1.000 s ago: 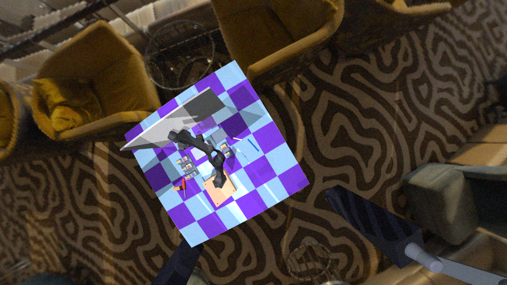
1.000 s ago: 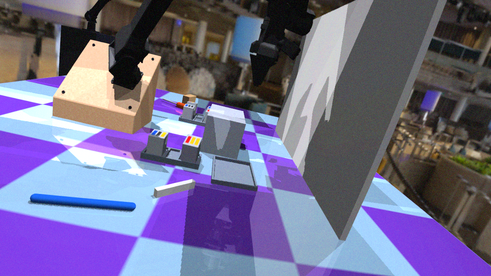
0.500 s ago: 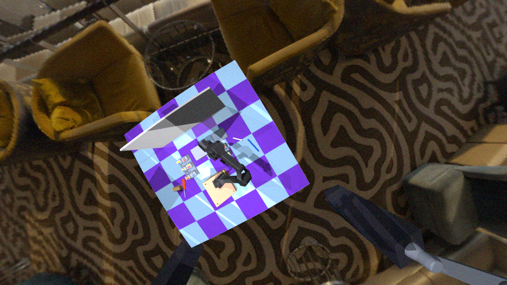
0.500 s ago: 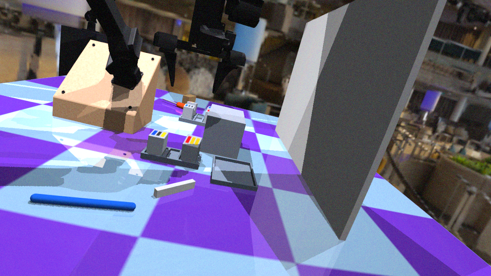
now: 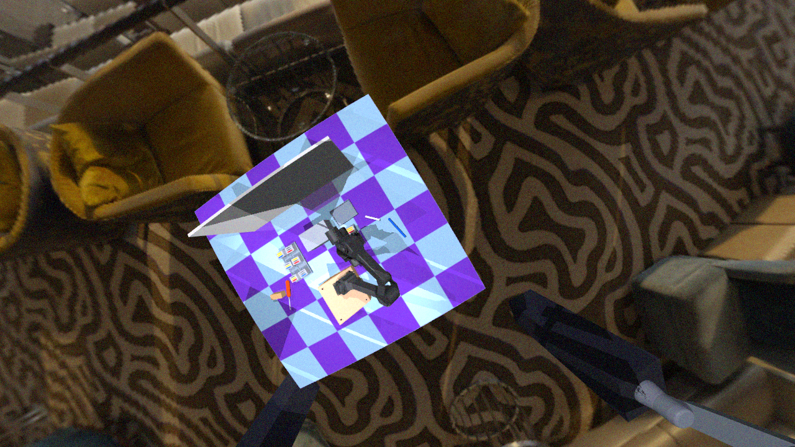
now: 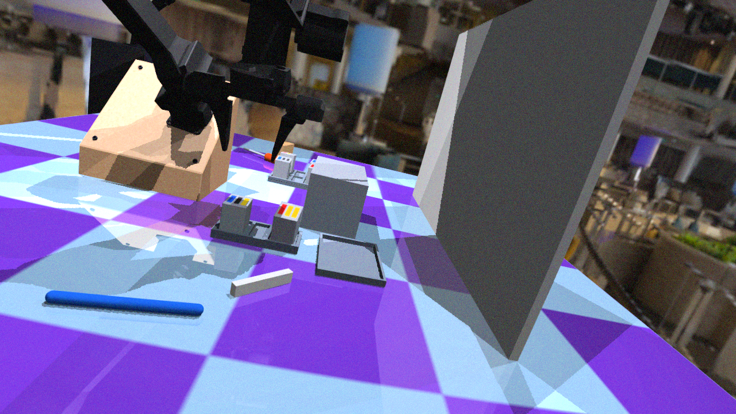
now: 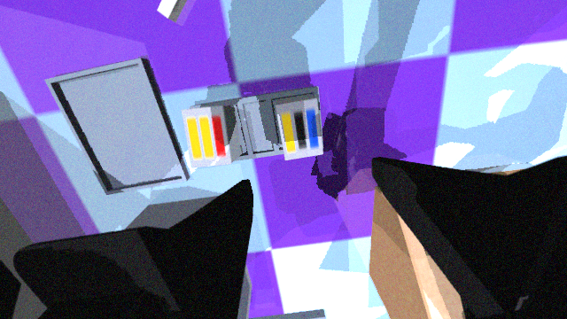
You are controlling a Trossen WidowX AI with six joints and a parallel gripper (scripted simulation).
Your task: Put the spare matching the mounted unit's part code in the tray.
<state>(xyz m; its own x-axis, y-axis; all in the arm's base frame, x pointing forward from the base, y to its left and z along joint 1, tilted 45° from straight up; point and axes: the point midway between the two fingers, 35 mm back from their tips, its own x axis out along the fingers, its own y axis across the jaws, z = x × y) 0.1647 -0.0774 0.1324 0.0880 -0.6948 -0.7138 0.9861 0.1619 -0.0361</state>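
The grey spare block is 8 cm below my gripper tip and 1 cm to the right of it. From my gripper tip the other things lie so: dark grey tray 18 cm ahead, 12 cm below; then grey rack 11 cm below, 4 cm ahead; then white bar 14 cm to the right, 11 cm below, 9 cm ahead.
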